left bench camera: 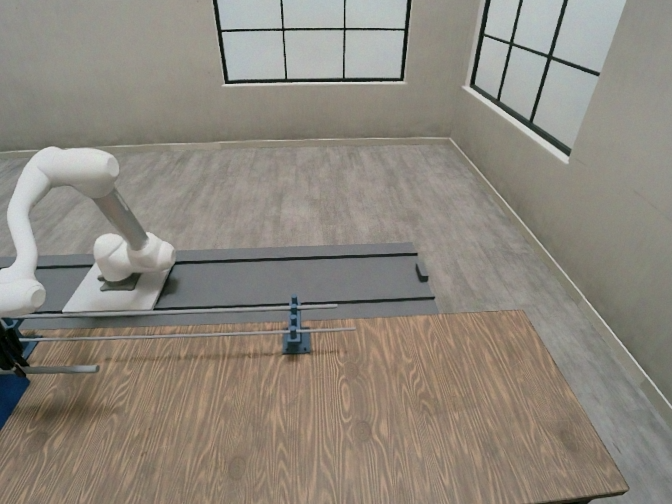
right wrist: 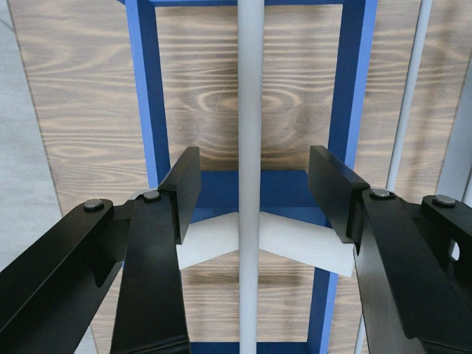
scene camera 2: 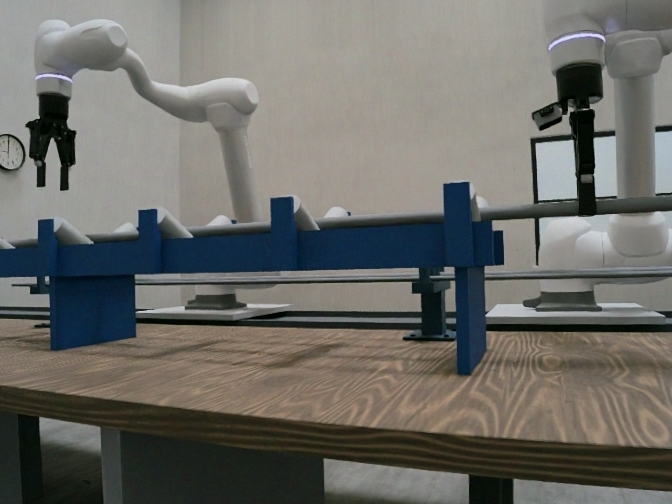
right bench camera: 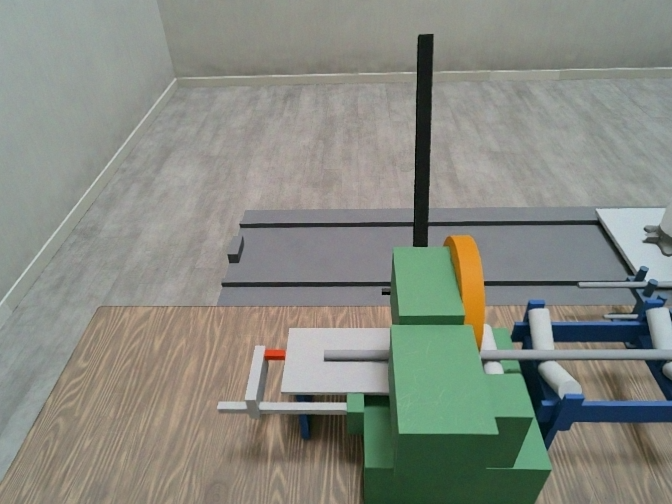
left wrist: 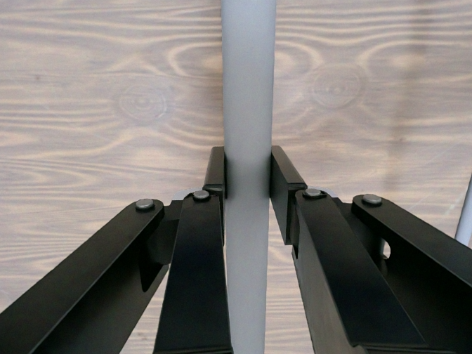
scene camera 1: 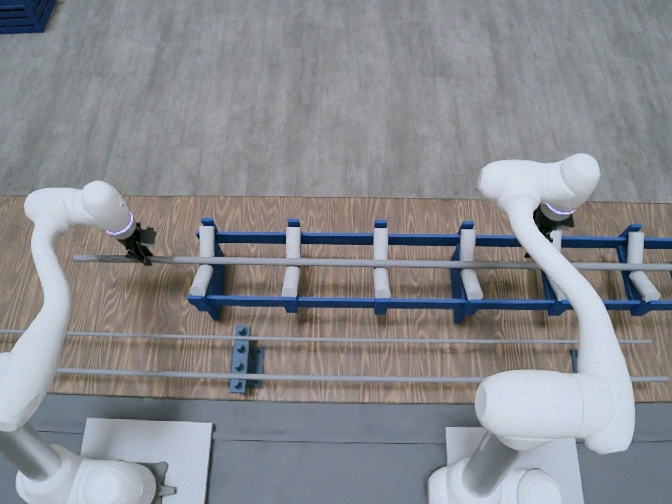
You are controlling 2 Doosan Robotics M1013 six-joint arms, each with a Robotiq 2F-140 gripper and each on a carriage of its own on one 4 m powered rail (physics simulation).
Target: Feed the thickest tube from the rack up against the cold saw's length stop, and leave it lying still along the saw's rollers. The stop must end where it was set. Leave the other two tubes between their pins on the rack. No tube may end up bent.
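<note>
The thickest tube (scene camera 1: 336, 262) (scene camera 2: 521, 210) (left bench camera: 70, 369) (right bench camera: 355, 355) (left wrist: 248, 75) (right wrist: 250, 100) lies straight along the white V rollers and through the saw. Its front end is over the white outfeed table, a gap short of the stop's red tip (right bench camera: 275, 354). My left gripper (scene camera 1: 142, 260) (scene camera 2: 586, 208) (left wrist: 246, 166) is shut on this tube near its rear end, beyond the rollers. My right gripper (scene camera 2: 53, 184) (right wrist: 254, 166) is open above the tube, fingers apart on both sides. The thinnest tube (scene camera 1: 407, 340) and the middle tube (scene camera 1: 379, 378) lie between pins on the rack (scene camera 1: 240, 356).
The green saw (right bench camera: 434, 374) with its orange guard (right bench camera: 471, 282) and upright black bar (right bench camera: 423, 135) stands at the infeed end. The blue roller frame (scene camera 1: 336, 302) has raised posts beside the rollers. Another rack stand (left bench camera: 295, 344) shows in the left bench view.
</note>
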